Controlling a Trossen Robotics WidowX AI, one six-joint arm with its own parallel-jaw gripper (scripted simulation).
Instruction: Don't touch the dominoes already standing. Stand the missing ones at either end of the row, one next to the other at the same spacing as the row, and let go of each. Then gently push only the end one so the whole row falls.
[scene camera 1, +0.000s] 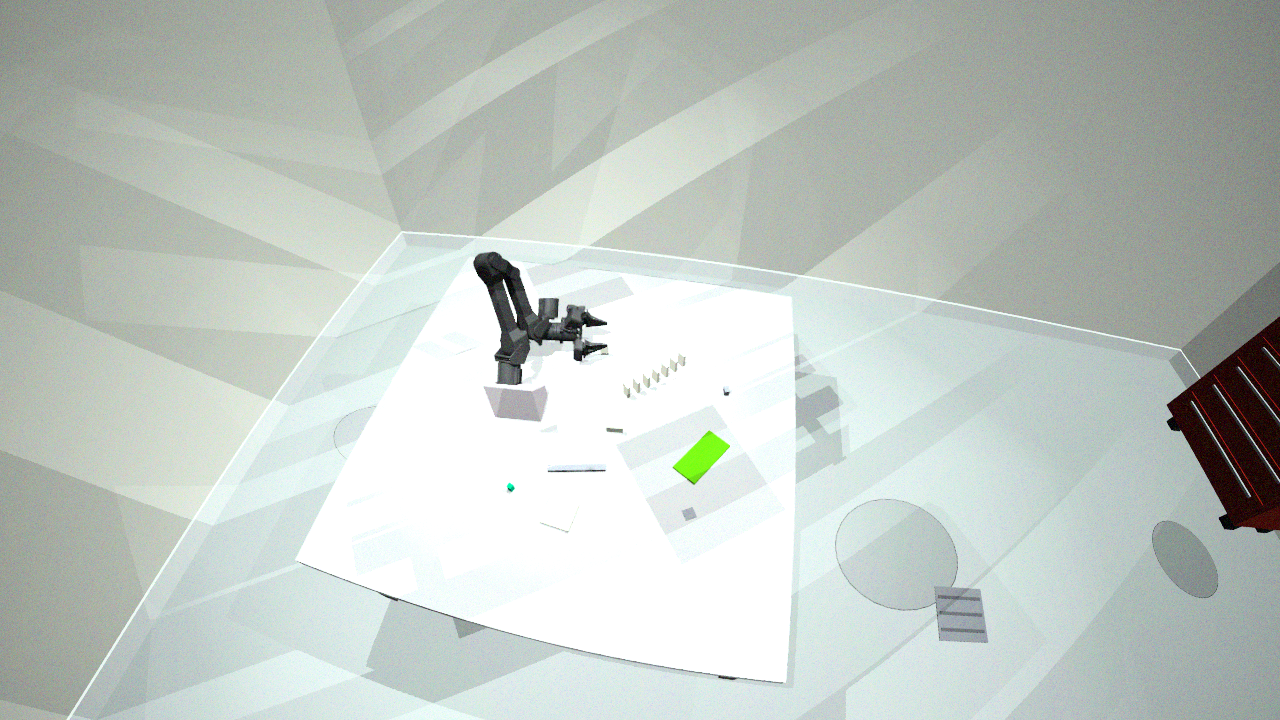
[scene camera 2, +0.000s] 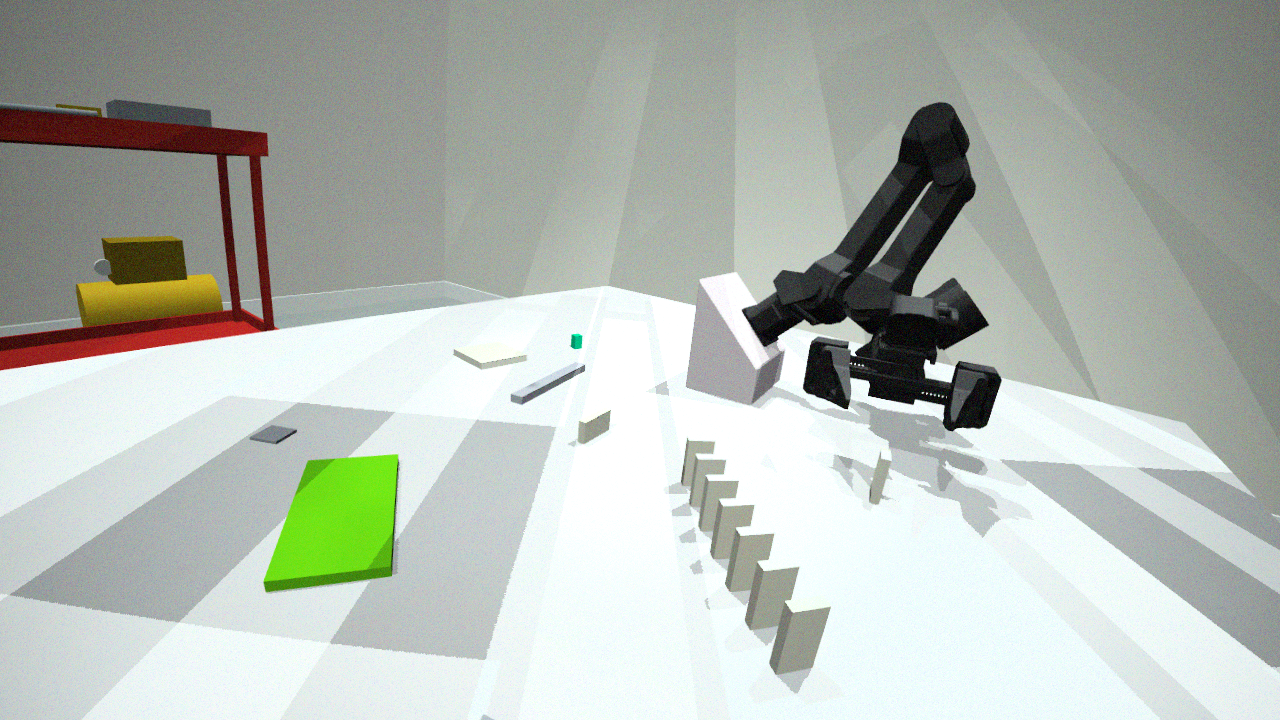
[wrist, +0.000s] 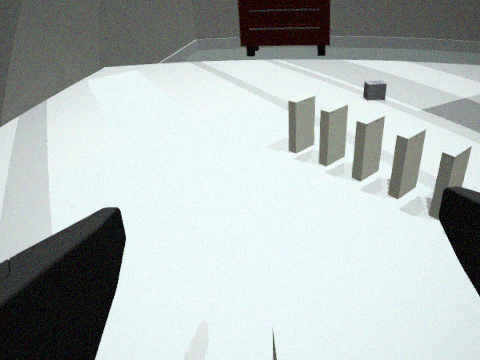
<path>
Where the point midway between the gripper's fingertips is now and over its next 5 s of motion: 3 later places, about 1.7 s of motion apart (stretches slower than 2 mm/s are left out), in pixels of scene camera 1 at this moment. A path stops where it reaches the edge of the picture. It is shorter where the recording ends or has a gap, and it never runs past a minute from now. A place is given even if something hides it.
My gripper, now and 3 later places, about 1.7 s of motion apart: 607, 334; 608, 344; 604, 349; 612, 336
</path>
